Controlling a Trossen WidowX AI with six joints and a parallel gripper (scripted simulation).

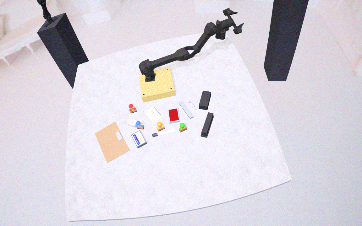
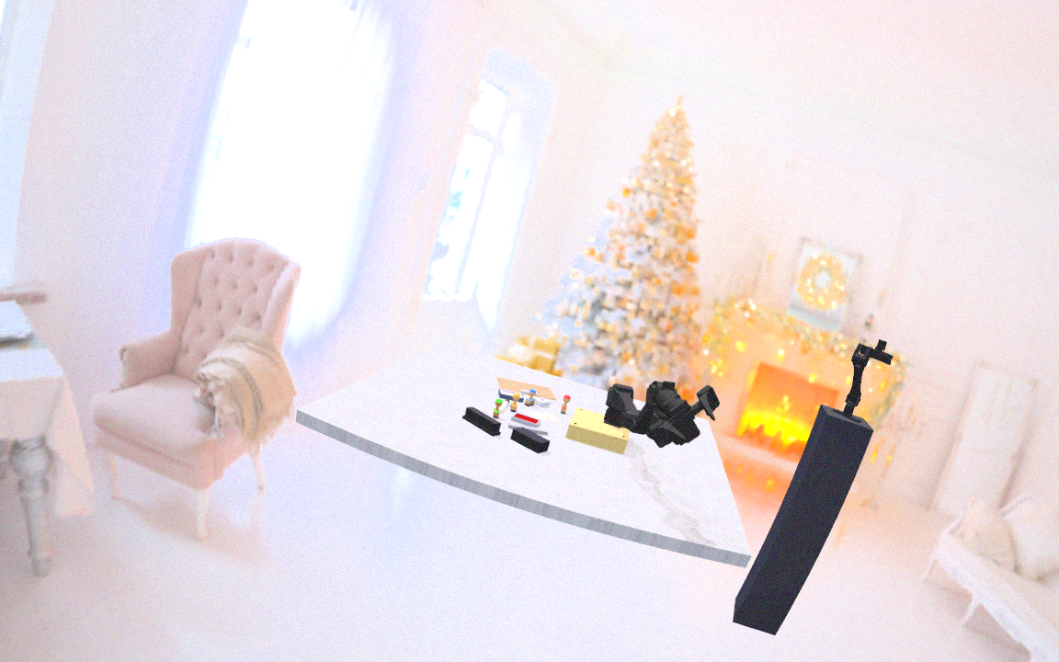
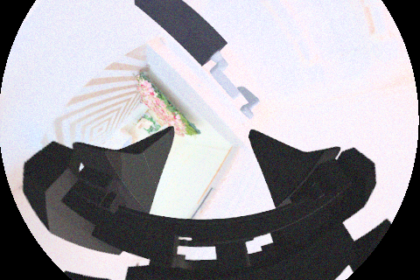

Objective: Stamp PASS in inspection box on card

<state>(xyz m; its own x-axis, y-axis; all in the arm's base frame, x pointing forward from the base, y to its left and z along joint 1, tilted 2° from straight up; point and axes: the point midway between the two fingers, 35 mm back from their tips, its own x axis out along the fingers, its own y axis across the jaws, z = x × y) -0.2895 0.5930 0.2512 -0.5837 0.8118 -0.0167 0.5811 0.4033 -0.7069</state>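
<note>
Now: the green-knobbed stamp 66 cm ahead of my gripper tip, 42 cm to the right of it and 28 cm below it. Round my gripper tip: cream card (55 cm ahead, 59 cm to the right, 30 cm below); red ink pad (57 cm ahead, 47 cm to the right, 29 cm below); grey ruler (53 cm ahead, 41 cm to the right, 29 cm below).
</note>
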